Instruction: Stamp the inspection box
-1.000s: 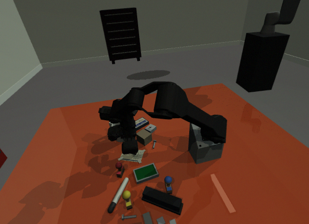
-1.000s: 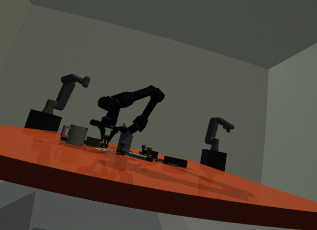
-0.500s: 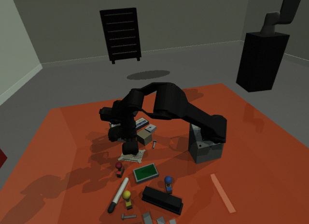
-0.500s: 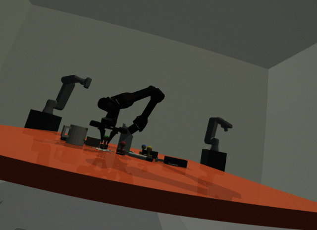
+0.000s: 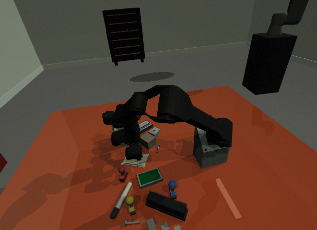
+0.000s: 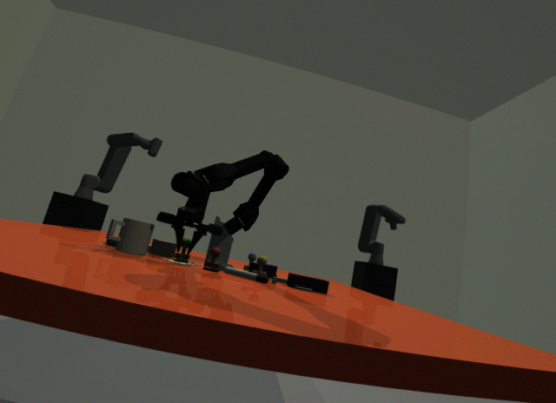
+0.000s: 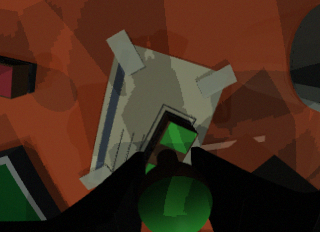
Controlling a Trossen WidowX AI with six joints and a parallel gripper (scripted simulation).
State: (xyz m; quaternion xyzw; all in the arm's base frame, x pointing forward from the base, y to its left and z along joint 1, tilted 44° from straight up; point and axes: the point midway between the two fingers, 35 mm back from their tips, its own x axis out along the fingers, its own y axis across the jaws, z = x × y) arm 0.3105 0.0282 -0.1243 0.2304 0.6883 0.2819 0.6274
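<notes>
The green-knobbed stamp lies right at my gripper tip. Round my gripper tip: white card: 30 mm below, 10 mm to the left; red-knobbed stamp: 100 mm to the left, 50 mm ahead, 10 mm below; tan box: 80 mm to the right, 60 mm behind.
</notes>
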